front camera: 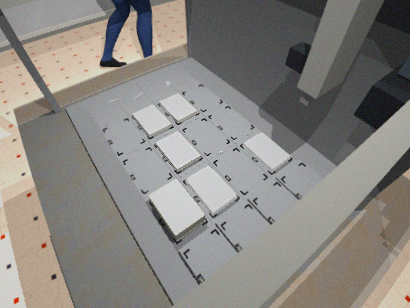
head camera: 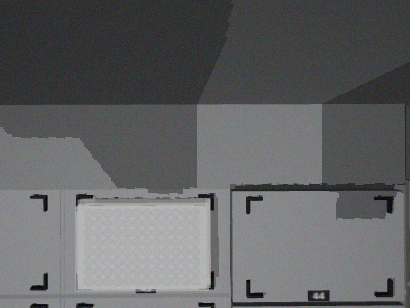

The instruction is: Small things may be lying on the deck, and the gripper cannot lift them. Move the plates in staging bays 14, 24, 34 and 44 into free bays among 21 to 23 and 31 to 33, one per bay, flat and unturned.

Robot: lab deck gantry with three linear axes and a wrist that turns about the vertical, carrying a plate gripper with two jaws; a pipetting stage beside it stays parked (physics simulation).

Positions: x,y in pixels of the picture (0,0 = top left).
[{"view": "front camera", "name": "gripper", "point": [353,152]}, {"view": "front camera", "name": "tall pale block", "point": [180,213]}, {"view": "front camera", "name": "dark wall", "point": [249,52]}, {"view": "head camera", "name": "dark wall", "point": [59,59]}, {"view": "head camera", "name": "staging bay 44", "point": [296,240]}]
